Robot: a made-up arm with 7 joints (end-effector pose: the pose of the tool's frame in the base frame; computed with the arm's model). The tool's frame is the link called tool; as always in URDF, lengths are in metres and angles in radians. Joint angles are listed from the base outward.
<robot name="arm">
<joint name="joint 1" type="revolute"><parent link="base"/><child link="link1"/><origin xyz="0.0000 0.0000 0.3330" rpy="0.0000 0.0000 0.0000"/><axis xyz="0 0 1"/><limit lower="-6.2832" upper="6.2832"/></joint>
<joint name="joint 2" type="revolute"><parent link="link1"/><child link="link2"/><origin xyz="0.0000 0.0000 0.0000" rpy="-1.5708 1.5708 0.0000"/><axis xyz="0 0 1"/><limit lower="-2.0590" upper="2.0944"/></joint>
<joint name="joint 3" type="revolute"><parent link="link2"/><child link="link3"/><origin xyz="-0.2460 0.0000 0.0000" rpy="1.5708 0.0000 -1.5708"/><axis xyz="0 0 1"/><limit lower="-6.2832" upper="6.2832"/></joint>
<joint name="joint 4" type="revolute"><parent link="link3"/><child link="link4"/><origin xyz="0.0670 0.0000 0.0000" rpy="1.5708 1.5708 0.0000"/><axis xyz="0 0 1"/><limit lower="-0.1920" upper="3.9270"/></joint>
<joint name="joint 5" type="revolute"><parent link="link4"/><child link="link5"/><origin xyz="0.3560 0.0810 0.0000" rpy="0.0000 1.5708 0.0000"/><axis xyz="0 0 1"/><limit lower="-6.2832" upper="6.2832"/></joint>
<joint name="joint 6" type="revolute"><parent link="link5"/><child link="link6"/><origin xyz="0.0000 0.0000 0.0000" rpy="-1.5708 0.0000 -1.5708"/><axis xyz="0 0 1"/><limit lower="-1.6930" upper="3.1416"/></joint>
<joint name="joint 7" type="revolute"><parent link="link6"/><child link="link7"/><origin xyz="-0.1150 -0.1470 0.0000" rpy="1.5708 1.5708 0.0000"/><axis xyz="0 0 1"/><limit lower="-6.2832" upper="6.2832"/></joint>
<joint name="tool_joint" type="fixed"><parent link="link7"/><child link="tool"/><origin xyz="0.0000 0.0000 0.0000" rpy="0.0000 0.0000 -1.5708"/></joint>
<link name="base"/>
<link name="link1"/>
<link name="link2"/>
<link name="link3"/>
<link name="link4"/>
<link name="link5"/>
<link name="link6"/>
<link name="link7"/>
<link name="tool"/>
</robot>
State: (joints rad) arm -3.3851 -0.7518 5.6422 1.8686 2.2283 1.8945 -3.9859
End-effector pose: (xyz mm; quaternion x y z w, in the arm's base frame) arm 103.4 112.9 1016.1 0.2344 0.5034 -0.7367 0.3859
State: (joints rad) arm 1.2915 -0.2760 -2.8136 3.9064 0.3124 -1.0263 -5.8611
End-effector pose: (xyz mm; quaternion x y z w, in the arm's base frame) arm -100.4 254.4 715.2 -0.4447 0.5320 0.6669 0.2728
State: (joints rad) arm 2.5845 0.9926 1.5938 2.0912 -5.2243 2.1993 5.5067
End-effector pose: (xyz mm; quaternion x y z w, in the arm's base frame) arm -419.5 -189.8 704.7 -0.6035 0.1319 -0.7864 0.0030
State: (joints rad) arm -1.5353 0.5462 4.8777 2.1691 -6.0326 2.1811 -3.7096
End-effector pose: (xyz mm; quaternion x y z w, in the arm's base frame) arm -401.5 -305.4 589.0 -0.8874 -0.4261 -0.0970 0.1465
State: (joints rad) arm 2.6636 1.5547 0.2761 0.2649 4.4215 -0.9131 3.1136
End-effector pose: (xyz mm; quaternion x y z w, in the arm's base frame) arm -25.1 -238.0 201.0 0.5535 0.2591 -0.1371 0.7796
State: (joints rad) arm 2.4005 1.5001 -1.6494 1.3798 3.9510 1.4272 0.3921
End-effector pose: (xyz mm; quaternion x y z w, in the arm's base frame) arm 158.1 630.7 494.0 -0.3324 -0.0022 0.4324 0.8382
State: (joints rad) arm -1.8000 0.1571 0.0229 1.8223 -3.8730 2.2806 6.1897
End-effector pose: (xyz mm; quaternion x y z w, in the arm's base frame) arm 32.0 -445.9 817.5 -0.4987 0.0095 -0.6283 0.5970
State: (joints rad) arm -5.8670 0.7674 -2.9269 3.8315 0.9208 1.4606 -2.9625
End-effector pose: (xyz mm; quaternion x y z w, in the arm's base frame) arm 586.5 202.3 599.6 -0.0885 0.4988 -0.7818 0.3635
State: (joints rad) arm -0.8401 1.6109 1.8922 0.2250 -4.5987 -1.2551 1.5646
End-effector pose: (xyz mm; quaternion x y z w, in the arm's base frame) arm 156.8 180.2 229.3 -0.2607 0.9375 0.2273 0.0391
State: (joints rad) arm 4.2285 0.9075 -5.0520 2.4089 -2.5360 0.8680 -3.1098
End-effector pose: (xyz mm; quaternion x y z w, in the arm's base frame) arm -22.3 -724.3 670.9 -0.2599 -0.5588 0.7665 0.1808
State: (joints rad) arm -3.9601 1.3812 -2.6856 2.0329 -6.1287 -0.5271 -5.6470
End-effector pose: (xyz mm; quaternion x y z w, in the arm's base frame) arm -313.3 515.7 764.7 0.1512 -0.3726 -0.9080 0.1176
